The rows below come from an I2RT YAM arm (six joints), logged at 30 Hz.
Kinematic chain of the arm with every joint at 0, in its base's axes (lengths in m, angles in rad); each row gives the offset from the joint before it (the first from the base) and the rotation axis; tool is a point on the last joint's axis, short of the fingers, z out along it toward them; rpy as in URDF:
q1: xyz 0 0 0.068 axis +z
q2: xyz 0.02 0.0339 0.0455 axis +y
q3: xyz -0.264 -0.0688 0 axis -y
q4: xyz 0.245 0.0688 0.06 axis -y
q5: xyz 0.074 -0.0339 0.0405 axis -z
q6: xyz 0.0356 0 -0.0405 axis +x
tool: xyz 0 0 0 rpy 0 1.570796 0
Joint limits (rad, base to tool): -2.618..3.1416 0..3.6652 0..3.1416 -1.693..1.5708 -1.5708..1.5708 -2.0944..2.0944
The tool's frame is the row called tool.
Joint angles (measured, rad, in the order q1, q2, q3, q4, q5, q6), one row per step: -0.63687 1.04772 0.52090 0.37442 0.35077 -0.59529; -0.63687 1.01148 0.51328 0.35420 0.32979 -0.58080; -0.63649 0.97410 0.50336 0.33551 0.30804 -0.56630; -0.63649 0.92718 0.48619 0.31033 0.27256 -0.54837; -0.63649 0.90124 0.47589 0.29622 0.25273 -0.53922; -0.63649 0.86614 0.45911 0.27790 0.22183 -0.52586; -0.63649 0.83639 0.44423 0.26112 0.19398 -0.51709; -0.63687 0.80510 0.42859 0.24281 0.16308 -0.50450; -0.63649 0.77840 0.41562 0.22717 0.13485 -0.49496; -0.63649 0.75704 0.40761 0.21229 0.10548 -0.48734; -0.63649 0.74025 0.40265 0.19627 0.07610 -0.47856; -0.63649 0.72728 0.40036 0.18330 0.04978 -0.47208; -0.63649 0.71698 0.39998 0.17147 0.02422 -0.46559; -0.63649 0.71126 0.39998 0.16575 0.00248 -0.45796; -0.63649 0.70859 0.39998 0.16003 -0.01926 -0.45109; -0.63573 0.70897 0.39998 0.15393 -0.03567 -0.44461
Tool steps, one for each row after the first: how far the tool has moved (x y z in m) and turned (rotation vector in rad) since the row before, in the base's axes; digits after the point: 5 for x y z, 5 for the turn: -0.00431 0.00406 0.00288 0.00548 -0.02052 0.01873; -0.00451 0.00435 0.00223 0.00548 -0.02061 0.02000; -0.00575 0.00576 0.00057 0.01171 -0.02072 0.03289; -0.00318 0.00320 -0.00017 0.00679 -0.00988 0.01852; -0.00427 0.00448 -0.00136 0.01169 -0.01254 0.02897; -0.00355 0.00383 -0.00171 0.00981 -0.00712 0.02650; -0.00368 0.00398 -0.00204 0.01341 -0.00939 0.02861; -0.00294 0.00350 -0.00174 0.01086 -0.00741 0.02709; -0.00214 0.00287 -0.00090 0.00960 -0.00633 0.02807; -0.00154 0.00243 -0.00075 0.01226 -0.00484 0.02788; -0.00107 0.00195 -0.00012 0.00927 -0.00451 0.02513; -0.00074 0.00168 0.00024 0.00912 -0.00466 0.02436; -0.00024 0.00114 0.00030 0.00855 -0.00644 0.02040; 0.00008 0.00090 -0.00019 0.00987 -0.00343 0.02050; 0.00038 0.00062 -0.00072 0.01110 0.00008 0.01600
